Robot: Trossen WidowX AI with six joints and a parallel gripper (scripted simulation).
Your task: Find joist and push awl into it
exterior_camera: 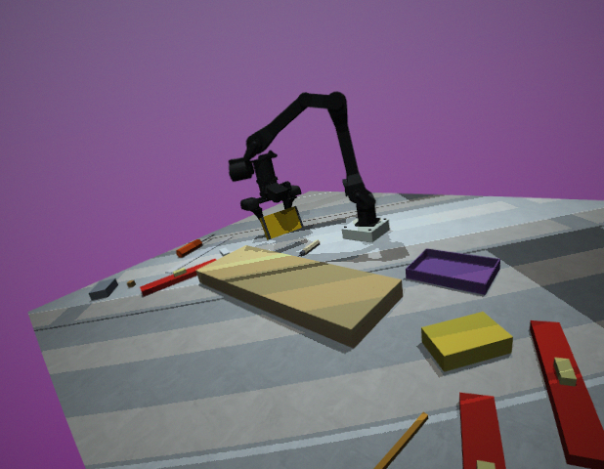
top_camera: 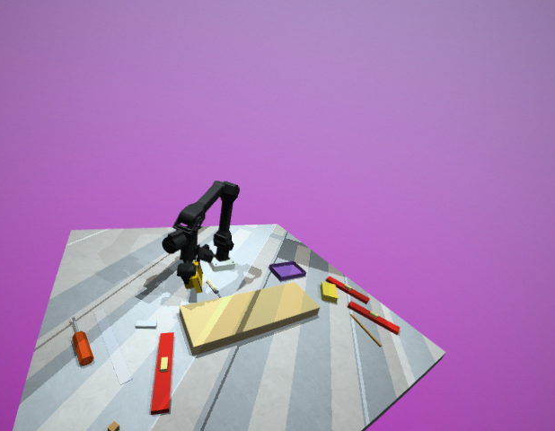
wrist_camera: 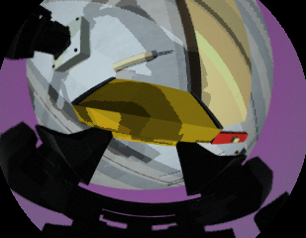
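My gripper tip is now 110 mm to the right of the awl, 70 mm above it and 40 mm short of it. The rest, counted from my gripper tip: clear ruler 280 mm to the right, 100 mm ahead, 80 mm below; then yellow stud finder 20 mm ahead; then white block 180 mm to the right, 90 mm ahead, 70 mm below.
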